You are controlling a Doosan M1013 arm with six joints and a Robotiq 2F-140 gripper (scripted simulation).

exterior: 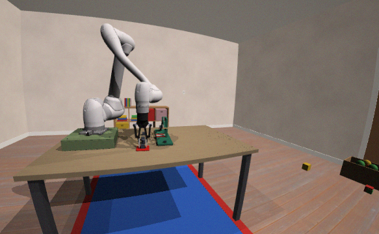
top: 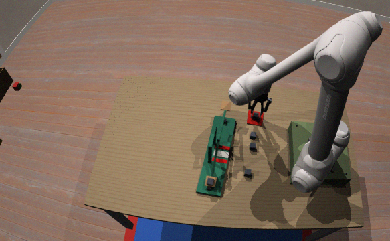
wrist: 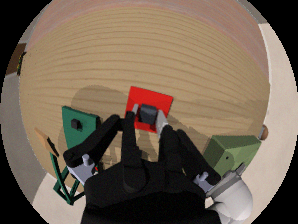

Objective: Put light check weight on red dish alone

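Right now my hand is 4 cm above the red dish. From my hand the other things lie so: green rocker balance 27 cm to the left, 15 cm ahead, 5 cm above.
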